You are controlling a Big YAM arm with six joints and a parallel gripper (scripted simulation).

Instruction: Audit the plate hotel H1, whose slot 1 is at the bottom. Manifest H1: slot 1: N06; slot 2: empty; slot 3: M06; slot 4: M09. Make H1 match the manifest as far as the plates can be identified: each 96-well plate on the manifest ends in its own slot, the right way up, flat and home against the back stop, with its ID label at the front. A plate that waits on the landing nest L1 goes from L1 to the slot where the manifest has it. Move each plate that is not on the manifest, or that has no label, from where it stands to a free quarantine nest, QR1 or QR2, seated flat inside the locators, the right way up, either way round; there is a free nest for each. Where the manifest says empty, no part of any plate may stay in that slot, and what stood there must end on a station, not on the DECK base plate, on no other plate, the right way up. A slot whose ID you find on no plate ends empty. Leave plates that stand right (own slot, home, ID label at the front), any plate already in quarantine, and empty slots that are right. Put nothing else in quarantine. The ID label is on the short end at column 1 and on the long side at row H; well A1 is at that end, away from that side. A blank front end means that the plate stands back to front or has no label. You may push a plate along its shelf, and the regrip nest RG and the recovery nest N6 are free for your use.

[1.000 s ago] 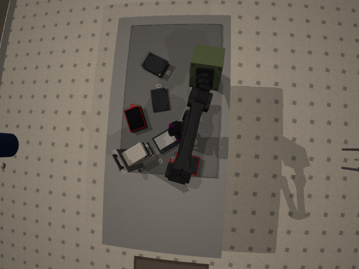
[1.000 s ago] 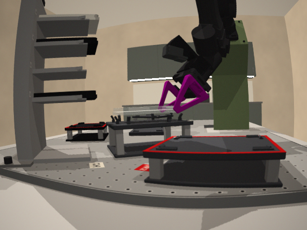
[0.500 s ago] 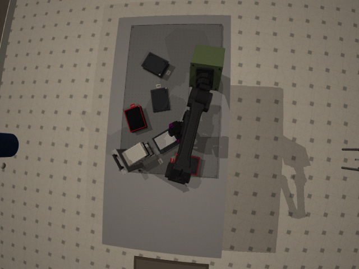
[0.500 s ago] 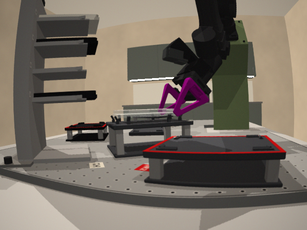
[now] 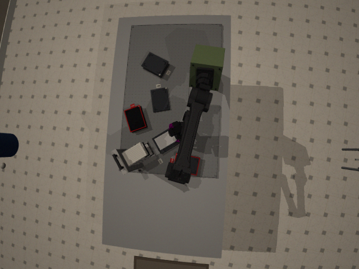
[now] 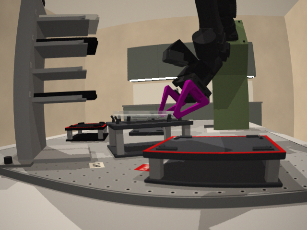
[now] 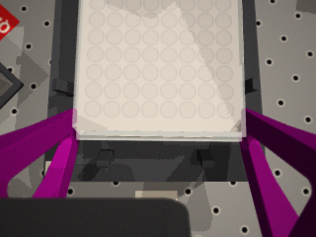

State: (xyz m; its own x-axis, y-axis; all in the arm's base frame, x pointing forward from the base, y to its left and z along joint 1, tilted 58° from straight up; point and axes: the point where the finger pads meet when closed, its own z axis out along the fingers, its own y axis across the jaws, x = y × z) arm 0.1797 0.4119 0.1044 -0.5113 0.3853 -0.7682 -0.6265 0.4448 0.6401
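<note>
Right now my hand is 5 cm short of the clear 96-well plate and 4 cm to the right of it. From my hand the other things lie so: regrip nest RG 4 cm ahead, 4 cm to the left, 2 cm below; then QR2 tag 1 cm behind, 17 cm to the left, 7 cm below; then A1 mark 5 cm behind, 3 cm to the left, 1 cm below.
</note>
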